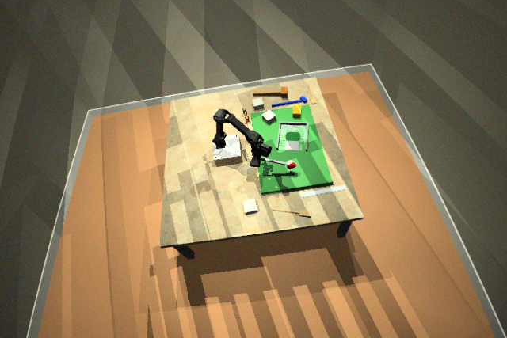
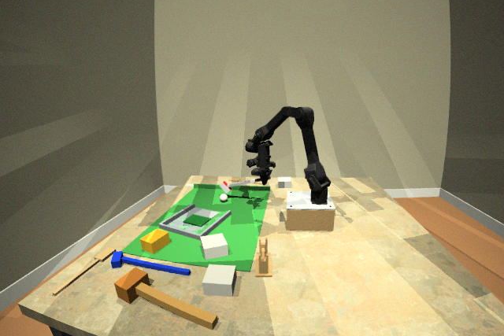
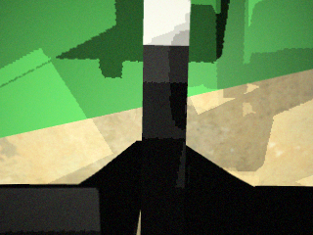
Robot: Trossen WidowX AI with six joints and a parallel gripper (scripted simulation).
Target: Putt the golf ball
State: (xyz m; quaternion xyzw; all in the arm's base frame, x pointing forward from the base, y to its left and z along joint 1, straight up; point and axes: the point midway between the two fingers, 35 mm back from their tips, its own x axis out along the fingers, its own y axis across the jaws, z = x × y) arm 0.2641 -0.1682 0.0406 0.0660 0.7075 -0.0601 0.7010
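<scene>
Right now my gripper tip is 120 mm short of the red putter, 20 mm to the left of it and 10 mm above it. Also, from my gripper tip: green mat: 220 mm ahead, 180 mm to the left, 100 mm below; then grey frame: 260 mm ahead, 270 mm to the left, 100 mm below; then white golf ball: 220 mm ahead, 10 mm to the left, 80 mm below.
</scene>
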